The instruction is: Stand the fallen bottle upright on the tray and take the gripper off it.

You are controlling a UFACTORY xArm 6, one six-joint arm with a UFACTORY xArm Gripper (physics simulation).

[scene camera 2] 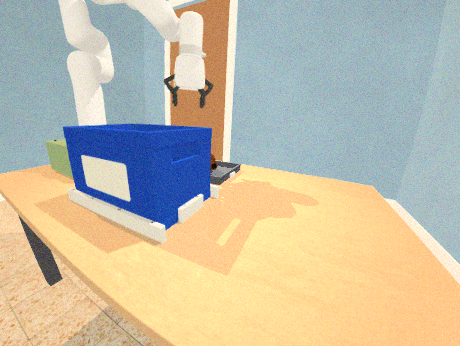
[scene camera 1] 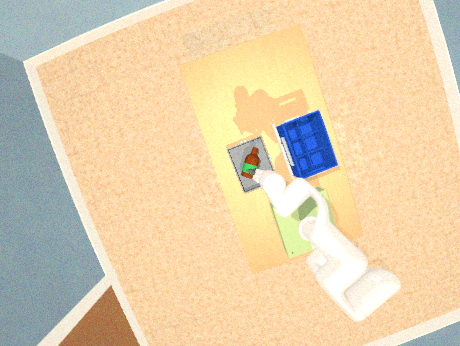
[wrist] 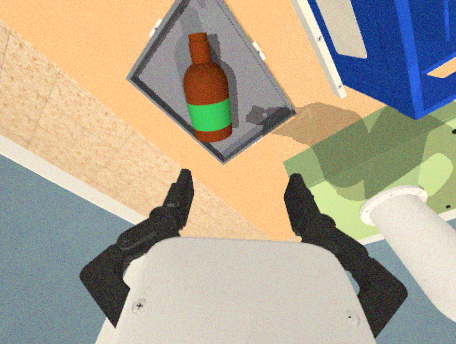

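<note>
A brown bottle with a green band lies on its side in the grey tray. In the wrist view its neck points away from the gripper and its base is nearer to it. In scene camera 2 a small part of the bottle shows past the blue crate, in the dark-rimmed tray. My gripper is open and empty, its fingers wide apart. It hangs well above the table, higher than the bottle and the crate. In scene camera 1 the arm hides its fingers.
A blue crate stands beside the tray, with white strips around its foot. A green box stands on the robot's side of the table. The arm passes above the green box.
</note>
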